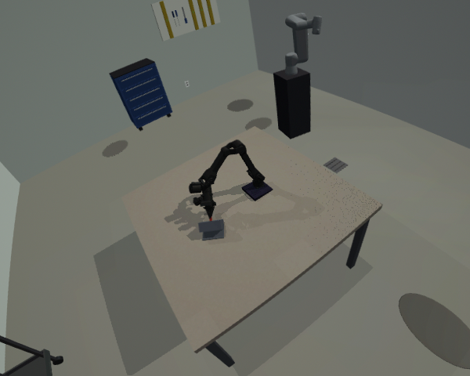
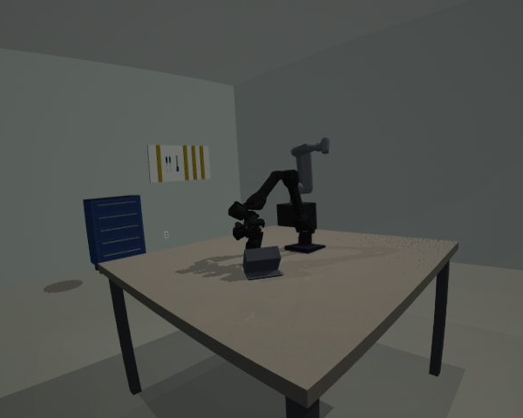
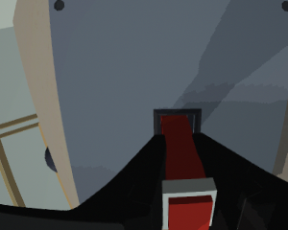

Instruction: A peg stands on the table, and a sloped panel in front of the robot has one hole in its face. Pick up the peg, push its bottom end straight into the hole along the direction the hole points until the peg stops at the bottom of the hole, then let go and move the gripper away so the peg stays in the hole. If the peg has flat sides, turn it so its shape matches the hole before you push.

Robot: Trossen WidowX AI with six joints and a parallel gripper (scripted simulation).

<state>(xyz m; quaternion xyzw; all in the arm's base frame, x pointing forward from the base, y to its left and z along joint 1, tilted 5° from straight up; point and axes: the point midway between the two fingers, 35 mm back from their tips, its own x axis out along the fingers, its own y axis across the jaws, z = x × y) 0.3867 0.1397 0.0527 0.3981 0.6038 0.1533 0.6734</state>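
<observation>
Right now my gripper tip is 3 cm to the right of the grey sloped panel, 3 cm above it and 1 cm short of it. Also, from my gripper tip: red square peg 1 cm to the right, 1 cm behind, 1 cm above.
</observation>
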